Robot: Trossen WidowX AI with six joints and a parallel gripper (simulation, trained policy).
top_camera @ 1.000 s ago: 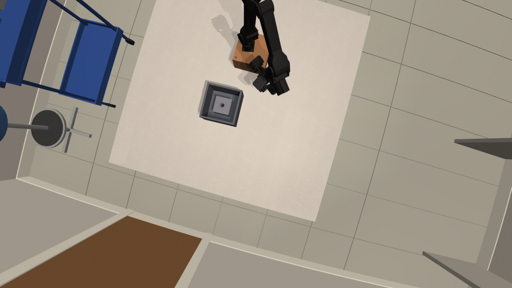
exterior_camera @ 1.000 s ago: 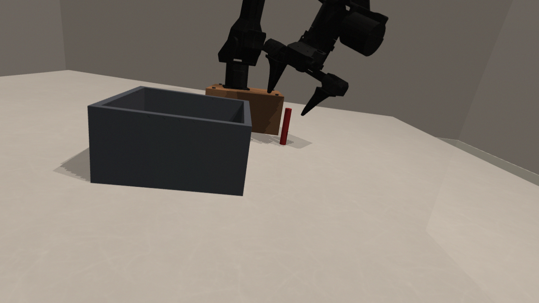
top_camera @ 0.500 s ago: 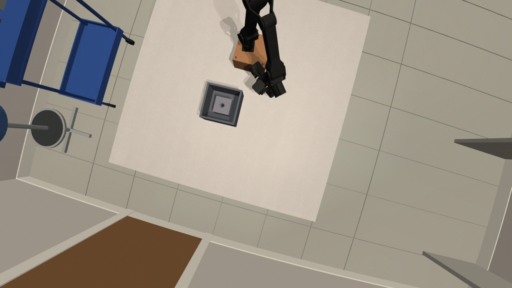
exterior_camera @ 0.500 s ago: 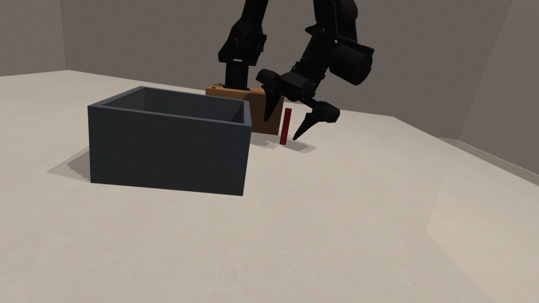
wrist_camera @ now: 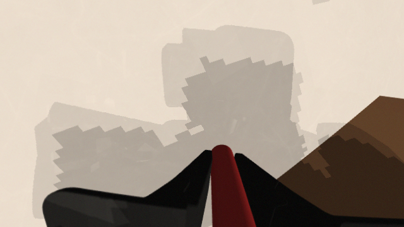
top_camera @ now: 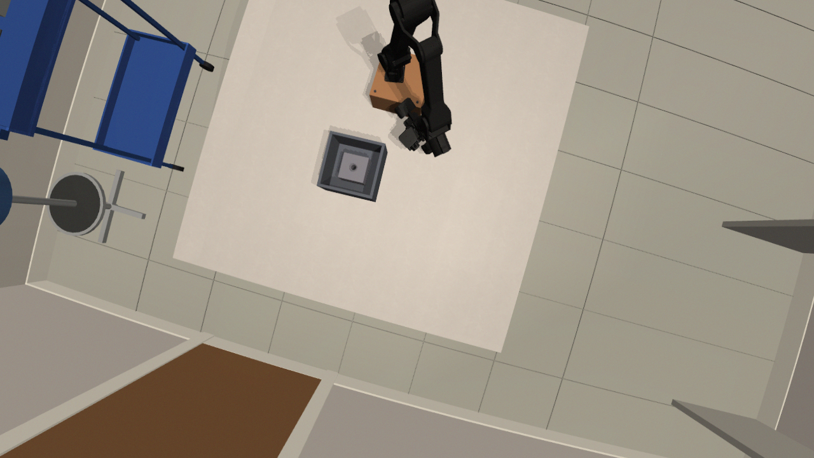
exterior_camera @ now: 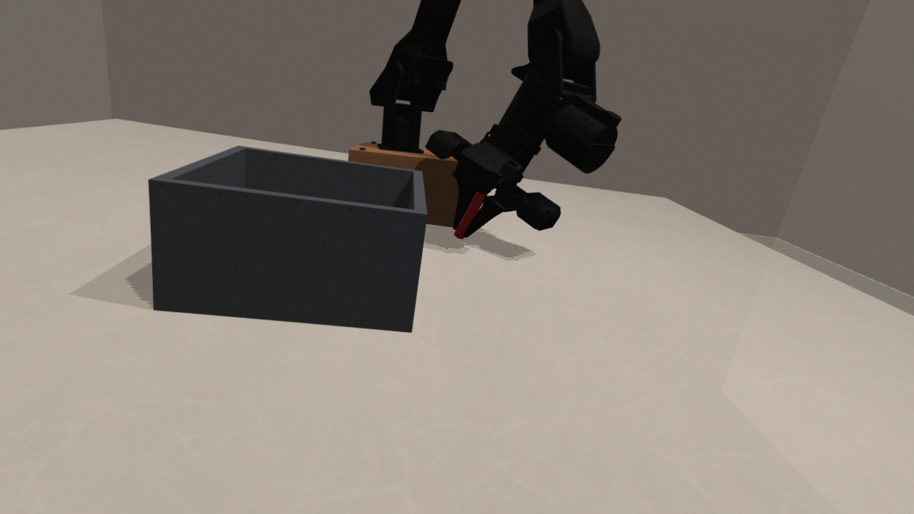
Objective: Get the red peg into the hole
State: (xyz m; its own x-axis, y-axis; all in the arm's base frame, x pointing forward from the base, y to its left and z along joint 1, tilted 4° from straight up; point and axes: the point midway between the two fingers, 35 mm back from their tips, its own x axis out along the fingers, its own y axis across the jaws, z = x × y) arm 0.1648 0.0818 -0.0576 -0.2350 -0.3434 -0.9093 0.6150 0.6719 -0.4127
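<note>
Right now my gripper tip is 170 mm short of the plate, 180 mm to the left of it and 40 mm below it. From my gripper tip the other things lie so: red peg (10 mm ahead, 10 mm to the left, 30 mm above); then dark grey box (170 mm ahead, 180 mm to the right, 20 mm above).
</note>
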